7 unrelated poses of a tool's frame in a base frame.
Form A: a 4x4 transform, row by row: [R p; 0 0 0 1], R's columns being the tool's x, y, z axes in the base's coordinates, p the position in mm. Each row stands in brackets.
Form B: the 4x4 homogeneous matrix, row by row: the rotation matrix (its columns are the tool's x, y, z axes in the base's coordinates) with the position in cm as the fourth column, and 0 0 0 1 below. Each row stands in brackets. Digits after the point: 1 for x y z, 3 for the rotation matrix.
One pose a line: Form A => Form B
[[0.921, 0.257, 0.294, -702], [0.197, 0.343, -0.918, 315], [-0.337, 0.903, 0.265, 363], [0, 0, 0, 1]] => [[0.921, 0.257, 0.294, -70.2], [0.197, 0.343, -0.918, 31.5], [-0.337, 0.903, 0.265, 36.3], [0, 0, 0, 1]]
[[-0.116, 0.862, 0.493, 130], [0.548, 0.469, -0.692, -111], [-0.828, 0.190, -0.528, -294], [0, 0, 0, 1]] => [[-0.116, 0.862, 0.493, 13.0], [0.548, 0.469, -0.692, -11.1], [-0.828, 0.190, -0.528, -29.4], [0, 0, 0, 1]]
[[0.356, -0.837, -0.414, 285], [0.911, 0.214, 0.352, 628], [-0.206, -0.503, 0.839, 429], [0, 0, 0, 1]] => [[0.356, -0.837, -0.414, 28.5], [0.911, 0.214, 0.352, 62.8], [-0.206, -0.503, 0.839, 42.9], [0, 0, 0, 1]]
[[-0.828, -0.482, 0.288, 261], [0.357, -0.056, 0.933, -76], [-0.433, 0.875, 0.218, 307], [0, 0, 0, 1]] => [[-0.828, -0.482, 0.288, 26.1], [0.357, -0.056, 0.933, -7.6], [-0.433, 0.875, 0.218, 30.7], [0, 0, 0, 1]]
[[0.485, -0.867, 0.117, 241], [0.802, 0.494, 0.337, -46], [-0.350, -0.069, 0.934, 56], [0, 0, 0, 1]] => [[0.485, -0.867, 0.117, 24.1], [0.802, 0.494, 0.337, -4.6], [-0.350, -0.069, 0.934, 5.6], [0, 0, 0, 1]]
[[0.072, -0.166, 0.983, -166], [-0.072, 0.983, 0.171, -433], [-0.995, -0.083, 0.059, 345], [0, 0, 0, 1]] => [[0.072, -0.166, 0.983, -16.6], [-0.072, 0.983, 0.171, -43.3], [-0.995, -0.083, 0.059, 34.5], [0, 0, 0, 1]]
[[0.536, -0.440, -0.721, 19], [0.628, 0.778, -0.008, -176], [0.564, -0.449, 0.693, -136], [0, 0, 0, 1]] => [[0.536, -0.440, -0.721, 1.9], [0.628, 0.778, -0.008, -17.6], [0.564, -0.449, 0.693, -13.6], [0, 0, 0, 1]]
